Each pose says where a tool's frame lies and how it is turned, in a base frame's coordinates. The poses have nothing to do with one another.
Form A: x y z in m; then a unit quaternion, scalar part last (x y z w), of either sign.
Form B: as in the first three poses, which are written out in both.
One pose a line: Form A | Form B
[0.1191 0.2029 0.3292 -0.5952 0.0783 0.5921 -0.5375] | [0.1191 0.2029 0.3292 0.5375 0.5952 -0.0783 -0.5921]
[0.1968 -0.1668 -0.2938 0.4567 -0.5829 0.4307 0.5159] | [0.1968 -0.1668 -0.2938 0.5159 0.4567 -0.5829 0.4307]
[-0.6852 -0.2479 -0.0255 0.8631 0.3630 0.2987 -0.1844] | [-0.6852 -0.2479 -0.0255 0.1844 -0.8631 -0.3630 -0.2987]
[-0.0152 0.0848 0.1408 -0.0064 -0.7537 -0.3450 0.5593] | [-0.0152 0.0848 0.1408 0.5593 -0.0064 -0.7537 -0.3450]
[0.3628 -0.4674 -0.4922 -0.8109 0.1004 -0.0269 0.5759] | [0.3628 -0.4674 -0.4922 0.5759 -0.8109 0.1004 -0.0269]
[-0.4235 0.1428 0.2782 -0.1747 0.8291 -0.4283 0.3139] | [-0.4235 0.1428 0.2782 0.3139 -0.1747 0.8291 -0.4283]
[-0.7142 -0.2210 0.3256 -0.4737 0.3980 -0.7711 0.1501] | [-0.7142 -0.2210 0.3256 0.1501 -0.4737 0.3980 -0.7711]
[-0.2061 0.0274 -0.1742 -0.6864 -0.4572 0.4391 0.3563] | [-0.2061 0.0274 -0.1742 0.3563 -0.6864 -0.4572 0.4391]
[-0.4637 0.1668 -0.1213 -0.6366 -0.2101 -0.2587 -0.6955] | [-0.4637 0.1668 -0.1213 0.6955 0.6366 0.2101 0.2587]
